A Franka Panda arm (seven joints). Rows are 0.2 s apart.
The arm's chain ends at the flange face. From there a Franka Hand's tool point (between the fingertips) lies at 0.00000 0.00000 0.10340 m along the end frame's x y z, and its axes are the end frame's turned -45 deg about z.
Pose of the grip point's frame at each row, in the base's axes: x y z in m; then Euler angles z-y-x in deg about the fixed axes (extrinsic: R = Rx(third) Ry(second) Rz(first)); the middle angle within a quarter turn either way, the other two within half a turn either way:
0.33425, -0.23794, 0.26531, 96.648, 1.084, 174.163
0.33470, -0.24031, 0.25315, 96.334, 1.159, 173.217
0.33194, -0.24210, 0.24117, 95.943, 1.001, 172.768
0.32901, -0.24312, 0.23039, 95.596, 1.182, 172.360
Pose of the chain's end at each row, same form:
0.33229, -0.22743, 0.36816, 141.648, 1.084, 174.163
0.33261, -0.22810, 0.35581, 141.334, 1.159, 173.217
0.33013, -0.22909, 0.34373, 140.943, 1.001, 172.768
0.32688, -0.22938, 0.33285, 140.596, 1.182, 172.360

